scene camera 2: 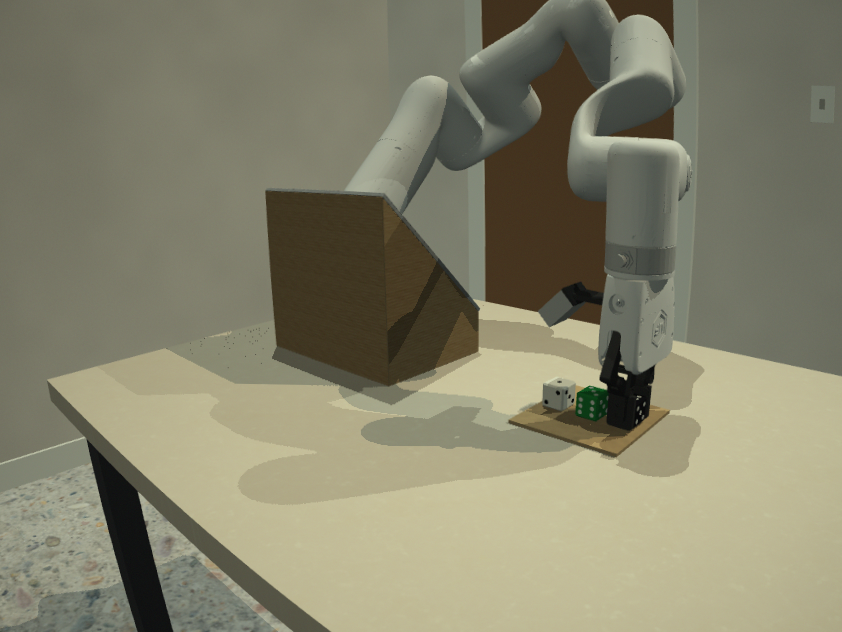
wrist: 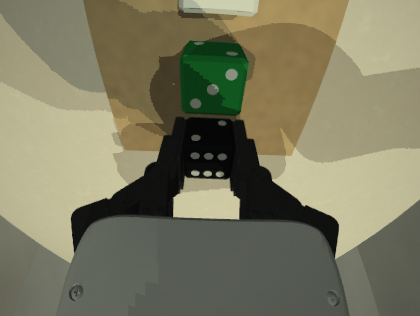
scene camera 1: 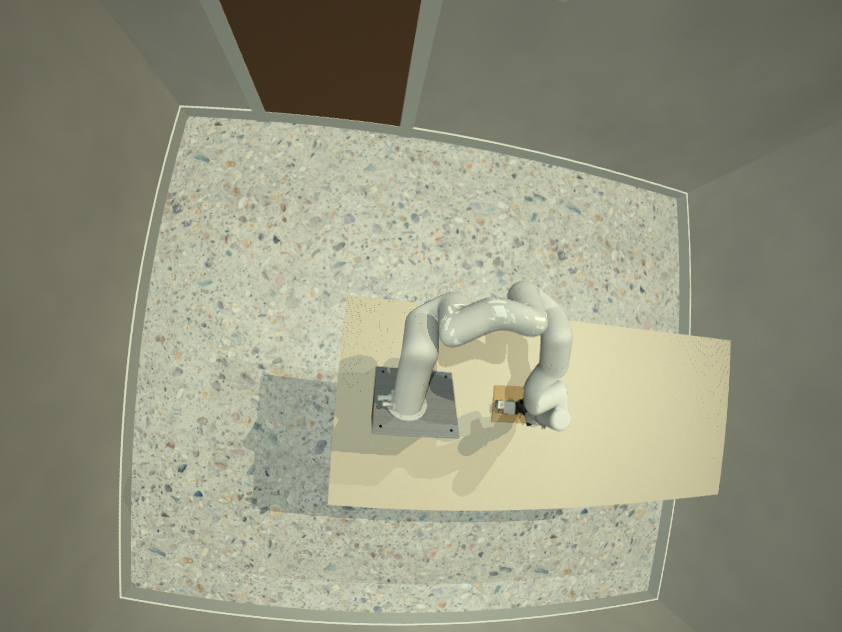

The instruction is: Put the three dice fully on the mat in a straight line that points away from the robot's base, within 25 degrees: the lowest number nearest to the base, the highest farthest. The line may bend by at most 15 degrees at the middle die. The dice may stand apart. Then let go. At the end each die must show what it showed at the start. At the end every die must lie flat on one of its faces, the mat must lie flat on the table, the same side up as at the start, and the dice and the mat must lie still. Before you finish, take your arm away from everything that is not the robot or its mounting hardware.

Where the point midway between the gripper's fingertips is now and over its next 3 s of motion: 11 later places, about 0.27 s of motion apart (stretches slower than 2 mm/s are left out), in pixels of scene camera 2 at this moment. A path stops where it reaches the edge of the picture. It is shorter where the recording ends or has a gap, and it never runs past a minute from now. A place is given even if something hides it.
My gripper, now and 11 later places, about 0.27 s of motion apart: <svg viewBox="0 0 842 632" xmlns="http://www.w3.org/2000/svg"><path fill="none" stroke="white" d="M627 421L627 422L627 424L627 422L628 411L630 386L633 357L634 346L634 339L634 336L635 321L638 289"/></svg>
